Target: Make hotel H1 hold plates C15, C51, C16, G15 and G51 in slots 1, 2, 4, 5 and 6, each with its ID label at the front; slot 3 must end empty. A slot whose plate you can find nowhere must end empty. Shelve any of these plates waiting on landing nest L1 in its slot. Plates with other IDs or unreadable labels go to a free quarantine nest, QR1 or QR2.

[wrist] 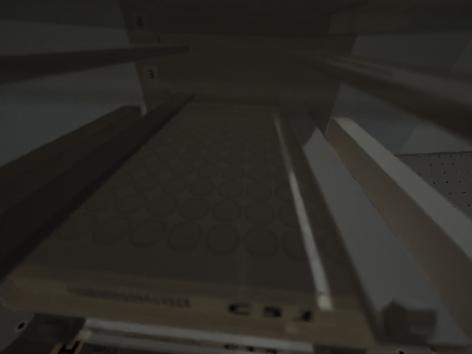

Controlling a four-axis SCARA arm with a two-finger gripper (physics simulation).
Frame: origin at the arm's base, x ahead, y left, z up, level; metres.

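Seen in the pictures: gripper, fingertip midpoint: (233, 129).
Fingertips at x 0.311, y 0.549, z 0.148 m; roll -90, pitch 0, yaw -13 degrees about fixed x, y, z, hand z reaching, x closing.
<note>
Pixels of each thing's top centre, then the offset from my fingertips to it. "spot": a spot on its surface instead. Level surfaces: height alone.
- dim front label C51, surface spot: (200, 200) spot: dx -0.017, dy -0.060, dz +0.003 m
- grey ledge, surface spot: (362, 240) spot: dx +0.017, dy -0.081, dz +0.009 m
- plate, top centre: (225, 199) dx -0.006, dy -0.022, dz -0.033 m
- right ledge, surface spot: (400, 87) spot: dx -0.001, dy -0.089, dz +0.039 m
- perforated deck, surface height: dz -0.135 m
A flat plate with rows of round wells and the dim front label C51 (200, 200) lies level inside the hotel (240, 75), below the slot number 3. Its label faces the front. My gripper (233, 129) is shut on this plate, with one finger along each side. A grey ledge (362, 240) with a raised end stop runs along the plate's right side; whether the plate rests on the ledges I cannot tell. Close below its front edge is the label edge of another plate (200, 342); its ID is cut off. G15, G51 and the nests do not show.
The slot 3 ledges run above the plate, a left ledge (90, 56) and a right ledge (400, 87), with no plate visible between them. Number 4 stands higher on the back wall. A perforated deck (442, 172) shows at the right. The view is very dark.
</note>
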